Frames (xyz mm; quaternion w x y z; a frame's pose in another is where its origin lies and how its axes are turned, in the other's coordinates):
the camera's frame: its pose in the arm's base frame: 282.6 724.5 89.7 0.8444 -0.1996 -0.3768 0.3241
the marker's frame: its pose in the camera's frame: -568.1 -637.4 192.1 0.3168 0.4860 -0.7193 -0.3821
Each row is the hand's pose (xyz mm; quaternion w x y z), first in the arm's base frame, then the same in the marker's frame.
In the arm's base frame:
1: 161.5 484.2 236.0 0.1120 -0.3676 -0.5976 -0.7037
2: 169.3 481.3 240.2 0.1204 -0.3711 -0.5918 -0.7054
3: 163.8 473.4 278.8 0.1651 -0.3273 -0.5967 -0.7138
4: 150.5 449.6 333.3 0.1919 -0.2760 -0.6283 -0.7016
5: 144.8 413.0 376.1 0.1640 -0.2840 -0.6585 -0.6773
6: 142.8 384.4 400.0 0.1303 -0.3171 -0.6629 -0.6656
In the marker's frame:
1: -542.0 -112.2 -223.5 0.0688 -0.6791 -0.5280 0.5053
2: -536.5 -118.9 -226.9 0.0641 -0.6864 -0.5222 0.5020
3: -513.5 -106.1 -256.7 0.1078 -0.7152 -0.5052 0.4707
4: -470.5 -81.7 -292.3 0.1725 -0.7190 -0.4914 0.4603
5: -420.2 -65.9 -312.8 0.1828 -0.6881 -0.4975 0.4956
6: -384.6 -57.6 -320.7 0.1555 -0.6637 -0.5082 0.5263

